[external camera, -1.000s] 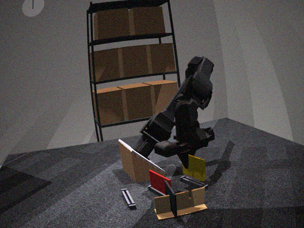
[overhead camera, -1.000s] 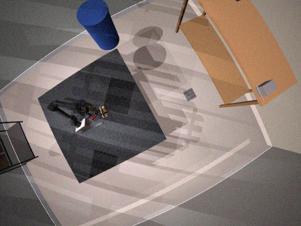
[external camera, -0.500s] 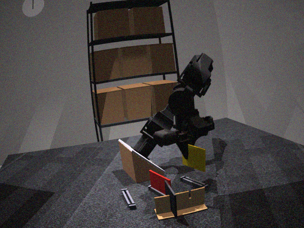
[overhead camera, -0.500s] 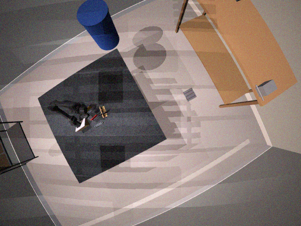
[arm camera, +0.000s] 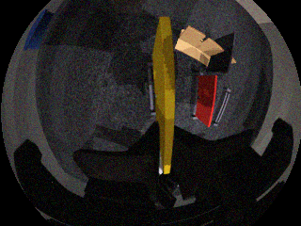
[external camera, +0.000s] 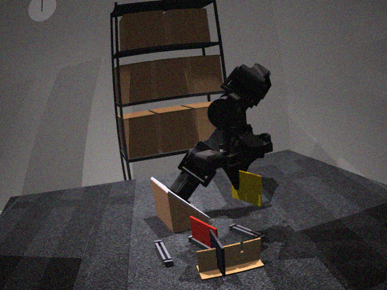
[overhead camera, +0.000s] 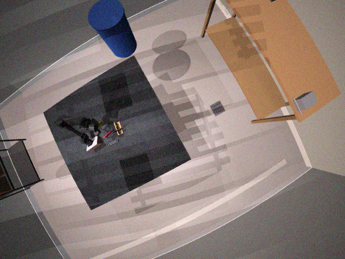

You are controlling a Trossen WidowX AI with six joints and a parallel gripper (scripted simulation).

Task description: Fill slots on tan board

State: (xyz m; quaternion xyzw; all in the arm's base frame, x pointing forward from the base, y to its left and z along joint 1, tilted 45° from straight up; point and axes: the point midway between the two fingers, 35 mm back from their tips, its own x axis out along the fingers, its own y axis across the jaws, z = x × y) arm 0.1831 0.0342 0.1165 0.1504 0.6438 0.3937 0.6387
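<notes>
The tan board lies 160 mm ahead of my gripper tip, 90 mm below it and 80 mm to the right of it. Also, from my gripper tip: red board (100 mm to the right, 90 mm below, 40 mm ahead); dark board (150 mm ahead, 100 mm to the right, 70 mm below); yellow board (30 mm ahead, 10 mm to the left, 10 mm above).
</notes>
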